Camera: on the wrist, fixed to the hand. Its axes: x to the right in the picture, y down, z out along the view.
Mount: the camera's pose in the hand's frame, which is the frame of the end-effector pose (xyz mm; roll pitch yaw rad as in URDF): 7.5 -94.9 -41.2 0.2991 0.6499 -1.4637
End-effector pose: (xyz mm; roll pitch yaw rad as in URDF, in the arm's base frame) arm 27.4 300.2 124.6 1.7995 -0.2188 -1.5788
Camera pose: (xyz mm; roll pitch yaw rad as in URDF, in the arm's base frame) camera 88.8 274.4 45.1 3.0326 0.6438 -0.2875
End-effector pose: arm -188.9 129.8 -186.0 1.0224 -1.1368 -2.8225
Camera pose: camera -284.7 113.2 -222.3 1.8515 0.3464 -2.7120
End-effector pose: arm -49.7 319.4 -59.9 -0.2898 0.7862 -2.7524
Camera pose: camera -85.5 415.7 -73.9 -0.5685 0.3153 1.7586
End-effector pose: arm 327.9 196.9 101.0 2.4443 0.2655 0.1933
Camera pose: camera 308.4 294.2 70.7 -2.6462 0.0653 1.6934
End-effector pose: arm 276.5 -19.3 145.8 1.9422 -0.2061 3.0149
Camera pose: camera 245.1 -88.7 75.4 3.0883 0.5117 -1.9163
